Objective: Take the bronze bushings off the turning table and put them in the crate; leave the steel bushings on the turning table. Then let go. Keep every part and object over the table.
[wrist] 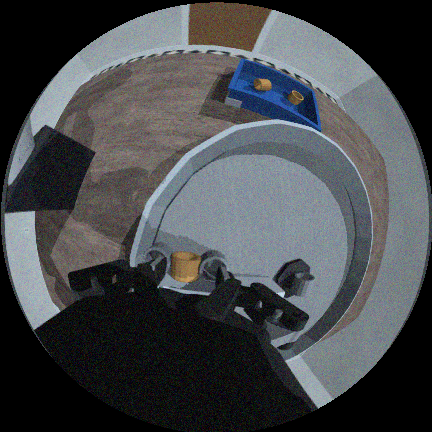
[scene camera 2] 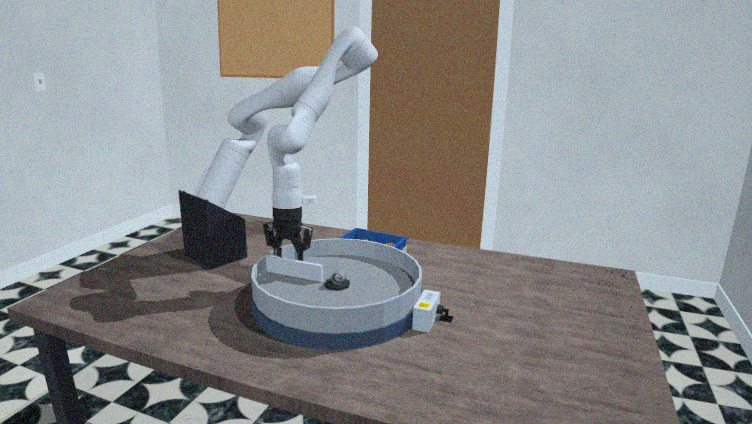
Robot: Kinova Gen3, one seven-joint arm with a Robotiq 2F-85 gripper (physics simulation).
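Seen in the pictures: gripper, fingertip midpoint: [wrist: 190, 270] [scene camera 2: 288, 263]; arm's base at its link origin: [scene camera 2: 209, 203].
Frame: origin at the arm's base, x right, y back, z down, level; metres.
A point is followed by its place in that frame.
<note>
A bronze bushing [wrist: 185, 266] @(x 0.126, y -0.315, z 0.091 m) stands upright on the turning table [scene camera 2: 337, 317] @(x 0.359, y -0.538, z 0.097 m) [wrist: 265, 200] @(x 0.052, y -0.405, z 0.123 m), between two grey steel bushings, one on the left [wrist: 157, 256] and one on the right [wrist: 215, 266] @(x 0.137, y -0.349, z 0.123 m). My gripper [scene camera 2: 289, 258] @(x 0.132, y -0.320, z 0.096 m) [wrist: 190, 270] @(x 0.132, y -0.320, z 0.096 m) is partly open and empty, pointing down with its fingertips low over the table's left part. In the wrist view the fingertips appear on either side of the bronze bushing, overlapping the steel ones; their exact height is unclear. Two more bronze bushings [wrist: 262, 84] @(x -0.195, y -0.422, z 0.145 m) [wrist: 295, 97] @(x -0.197, y -0.504, z 0.148 m) lie in the blue crate [scene camera 2: 362, 233] @(x -0.266, y -0.403, z 0.139 m) [wrist: 272, 107] @(x -0.123, y -0.433, z 0.143 m). The scene view hides the bushings near my fingers.
A pale straight fence [scene camera 2: 294, 269] @(x 0.156, y -0.347, z 0.099 m) [wrist: 272, 284] @(x 0.153, y -0.417, z 0.097 m) stands inside the ring wall, close to the bushings. A dark hub [scene camera 2: 337, 284] [wrist: 285, 277] @(x 0.155, y -0.448, z 0.115 m) with a grey piece on it sits near the fence's end. A white box [scene camera 2: 425, 314] @(x 0.229, y -0.705, z 0.130 m) with a yellow label adjoins the turning table. The crate stands behind it.
</note>
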